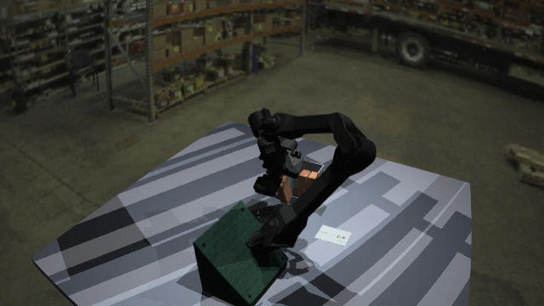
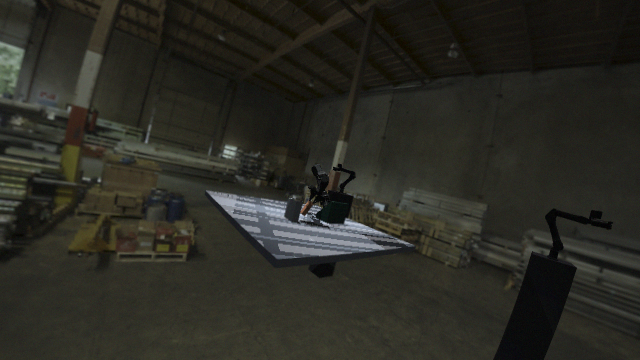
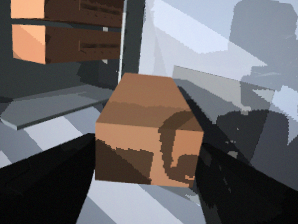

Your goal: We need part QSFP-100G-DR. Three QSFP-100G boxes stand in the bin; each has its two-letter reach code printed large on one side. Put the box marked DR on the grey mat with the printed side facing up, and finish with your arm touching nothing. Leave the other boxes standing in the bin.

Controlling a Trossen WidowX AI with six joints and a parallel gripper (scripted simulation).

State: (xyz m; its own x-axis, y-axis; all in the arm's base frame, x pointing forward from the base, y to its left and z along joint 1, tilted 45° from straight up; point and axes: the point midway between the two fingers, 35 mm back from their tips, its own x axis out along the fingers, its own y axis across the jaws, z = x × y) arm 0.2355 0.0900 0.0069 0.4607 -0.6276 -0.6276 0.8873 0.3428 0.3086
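The grey mat is 10 mm ahead of my gripper tip, 60 mm to the left of it and 150 mm below it. Round my gripper tip: white card: 190 mm to the right, 150 mm below.
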